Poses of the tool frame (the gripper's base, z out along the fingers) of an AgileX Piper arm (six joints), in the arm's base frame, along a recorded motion.
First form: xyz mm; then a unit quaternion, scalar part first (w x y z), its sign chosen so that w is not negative.
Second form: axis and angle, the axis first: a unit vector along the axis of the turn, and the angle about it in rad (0 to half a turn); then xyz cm. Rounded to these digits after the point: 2 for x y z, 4 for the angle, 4 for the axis.
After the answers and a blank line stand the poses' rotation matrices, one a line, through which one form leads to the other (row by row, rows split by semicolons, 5 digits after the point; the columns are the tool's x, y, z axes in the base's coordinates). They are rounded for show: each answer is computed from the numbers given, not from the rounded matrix.
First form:
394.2 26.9 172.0 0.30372 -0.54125 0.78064 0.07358
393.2 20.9 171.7 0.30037 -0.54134 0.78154 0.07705
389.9 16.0 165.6 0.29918 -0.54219 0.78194 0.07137
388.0 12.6 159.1 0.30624 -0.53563 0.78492 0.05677
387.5 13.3 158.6 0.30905 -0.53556 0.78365 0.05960
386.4 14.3 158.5 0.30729 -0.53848 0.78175 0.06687
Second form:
-0.5681 0.8193 0.0772 2.5244 39.42 2.69 17.20
-0.5675 0.8194 0.0808 2.5314 39.32 2.09 17.17
-0.5682 0.8195 0.0748 2.5339 38.99 1.60 16.56
-0.5627 0.8245 0.0596 2.5191 38.80 1.26 15.91
-0.5631 0.8240 0.0627 2.5132 38.75 1.33 15.86
-0.5659 0.8215 0.0703 2.5169 38.64 1.43 15.85

-0.22961 -0.88973 0.39454; -0.80034 0.40327 0.44365; -0.55384 -0.21390 -0.80468
-0.23347 -0.89243 0.38608; -0.79986 0.40204 0.44563; -0.55292 -0.20477 -0.80768
-0.23304 -0.89062 0.39049; -0.80521 0.40187 0.43604; -0.54527 -0.21281 -0.81080
-0.23864 -0.87562 0.41993; -0.80608 0.41976 0.41718; -0.54156 -0.23894 -0.80599
-0.23532 -0.87623 0.42054; -0.80255 0.41924 0.42444; -0.54822 -0.23762 -0.80187
-0.23122 -0.88302 0.40843; -0.80082 0.41113 0.43549; -0.55247 -0.22639 -0.80220

